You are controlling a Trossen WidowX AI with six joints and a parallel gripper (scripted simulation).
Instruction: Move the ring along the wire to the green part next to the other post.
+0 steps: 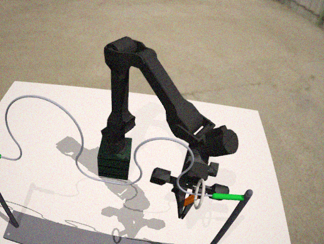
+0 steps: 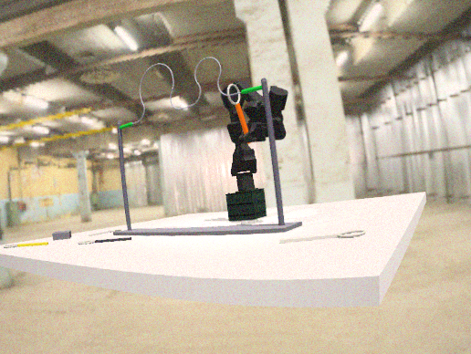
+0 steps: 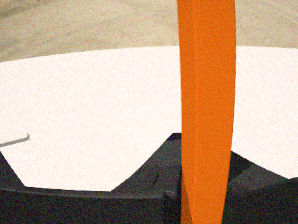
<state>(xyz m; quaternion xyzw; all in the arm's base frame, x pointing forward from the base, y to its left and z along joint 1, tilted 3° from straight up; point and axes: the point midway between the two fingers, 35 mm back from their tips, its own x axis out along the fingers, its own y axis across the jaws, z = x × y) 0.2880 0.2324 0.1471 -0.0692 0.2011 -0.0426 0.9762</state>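
Right now the orange-handled ring is 1 cm to the left of my gripper tip and 9 cm above it. From my gripper tip the other things lie so: grey block (23 cm ahead, 70 cm to the right, 23 cm below); pale ring tool (17 cm ahead, 32 cm to the left, 24 cm below); yellow-handled ring tool (44 cm ahead, 63 cm to the right, 24 cm below).
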